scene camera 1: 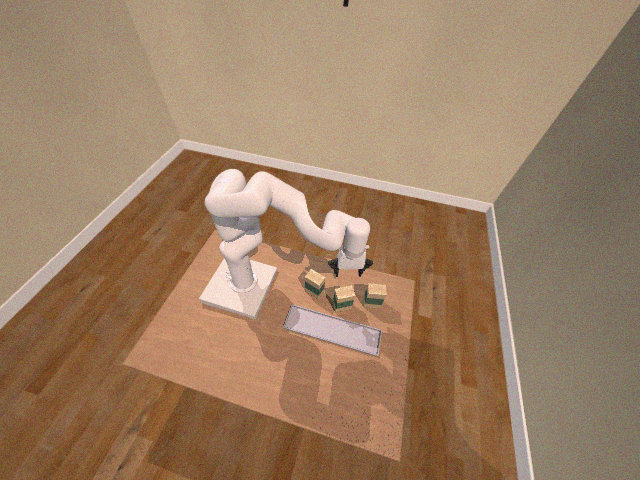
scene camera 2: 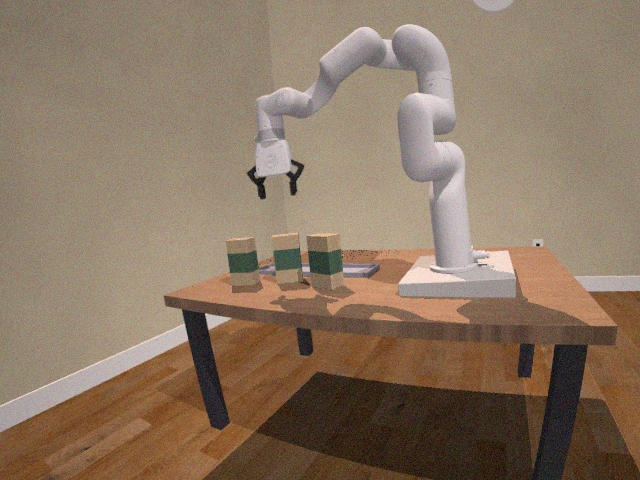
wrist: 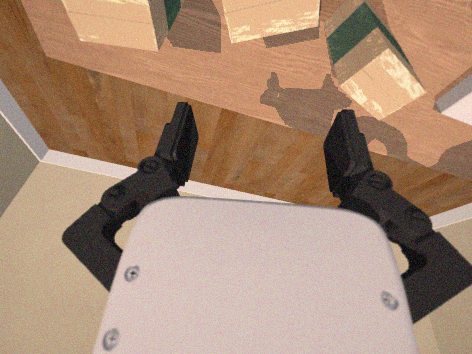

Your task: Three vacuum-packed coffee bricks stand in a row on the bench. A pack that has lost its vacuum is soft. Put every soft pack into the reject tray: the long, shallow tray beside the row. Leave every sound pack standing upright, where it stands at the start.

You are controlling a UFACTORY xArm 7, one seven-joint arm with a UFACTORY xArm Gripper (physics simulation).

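Frame: origin at the arm's base, x back, y right, z up, level; millimetres.
Seen in the pictures: gripper, fingertip midpoint: (scene camera 1: 348, 273) (scene camera 2: 278, 197) (wrist: 261, 123); arm's base, link origin: (scene camera 1: 243, 281) (scene camera 2: 454, 266).
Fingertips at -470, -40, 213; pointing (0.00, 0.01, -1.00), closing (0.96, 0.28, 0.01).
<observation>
Pixels of each thing's top centre, then the offset from my fingertips to it, as dx, dy, dz. Level surfaces: height alone.
- middle brick, top centre: (wrist: 270, 2) (scene camera 2: 285, 234) (scene camera 1: 345, 292) -5, +23, -112
- far brick, top centre: (wrist: 110, 17) (scene camera 2: 240, 238) (scene camera 1: 377, 289) -136, -28, -112
- wooden bench, surface height: dz -252
Three tan coffee bricks with green bands stand upright and apart. The one nearest the arm's base (scene camera 1: 314, 283) (scene camera 2: 325, 261) (wrist: 375, 75) is turned at an angle. The middle brick (scene camera 1: 343, 298) (scene camera 2: 287, 259) (wrist: 272, 20) and the far brick (scene camera 1: 375, 295) (scene camera 2: 242, 262) (wrist: 117, 22) are partly cut off in the wrist view. Softness cannot be told from their looks. The long, shallow reject tray (scene camera 1: 325, 328) (scene camera 2: 361, 270) holds no pack and lies beside the row. My gripper (scene camera 1: 348, 274) (scene camera 2: 278, 196) (wrist: 261, 123) is open and empty, well above the bricks' tops.
The arm's white base plate (scene camera 1: 217, 290) (scene camera 2: 454, 286) (wrist: 460, 102) is on the wooden bench (scene camera 1: 206, 351) (scene camera 2: 382, 304), at the near brick's side of the row. The bench edge (scene camera 2: 310, 317) runs behind the bricks, on the side away from the tray.
</observation>
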